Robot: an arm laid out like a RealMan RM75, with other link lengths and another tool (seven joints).
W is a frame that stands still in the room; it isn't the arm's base.
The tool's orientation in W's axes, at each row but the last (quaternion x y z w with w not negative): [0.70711 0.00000 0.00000 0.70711]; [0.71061 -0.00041 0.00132 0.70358]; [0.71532 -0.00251 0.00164 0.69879]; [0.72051 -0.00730 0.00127 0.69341]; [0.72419 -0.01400 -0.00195 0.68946]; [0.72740 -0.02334 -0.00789 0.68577]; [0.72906 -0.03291 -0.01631 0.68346]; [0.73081 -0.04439 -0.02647 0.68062]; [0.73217 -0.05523 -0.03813 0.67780]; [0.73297 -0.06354 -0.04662 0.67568]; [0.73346 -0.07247 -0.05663 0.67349]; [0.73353 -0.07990 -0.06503 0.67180]
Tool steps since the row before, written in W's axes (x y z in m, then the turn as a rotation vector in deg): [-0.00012 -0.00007 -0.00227 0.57 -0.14 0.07]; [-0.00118 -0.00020 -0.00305 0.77 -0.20 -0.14]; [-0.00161 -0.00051 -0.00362 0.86 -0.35 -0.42]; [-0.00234 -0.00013 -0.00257 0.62 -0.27 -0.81]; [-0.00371 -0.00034 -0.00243 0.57 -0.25 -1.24]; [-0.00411 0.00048 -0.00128 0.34 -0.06 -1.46]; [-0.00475 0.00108 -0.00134 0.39 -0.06 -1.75]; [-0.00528 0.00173 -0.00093 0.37 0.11 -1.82]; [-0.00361 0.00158 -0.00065 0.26 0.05 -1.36]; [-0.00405 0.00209 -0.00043 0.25 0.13 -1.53]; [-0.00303 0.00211 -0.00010 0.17 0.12 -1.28]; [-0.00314 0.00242 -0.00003 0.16 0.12 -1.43]
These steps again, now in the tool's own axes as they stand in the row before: [-0.00012 -0.00227 0.00007 0.57 0.07 0.14]; [-0.00119 -0.00304 0.00023 0.77 -0.14 0.20]; [-0.00163 -0.00360 0.00060 0.86 -0.42 0.36]; [-0.00237 -0.00253 0.00025 0.61 -0.81 0.30]; [-0.00374 -0.00234 0.00054 0.56 -1.24 0.30]; [-0.00415 -0.00121 -0.00022 0.31 -1.46 0.13]; [-0.00484 -0.00128 -0.00066 0.36 -1.75 0.15]; [-0.00545 -0.00090 -0.00113 0.32 -1.83 -0.01]; [-0.00380 -0.00066 -0.00104 0.23 -1.37 0.02]; [-0.00433 -0.00047 -0.00140 0.20 -1.54 -0.04]; [-0.00337 -0.00018 -0.00151 0.13 -1.29 -0.04]; [-0.00357 -0.00014 -0.00172 0.11 -1.44 -0.02]
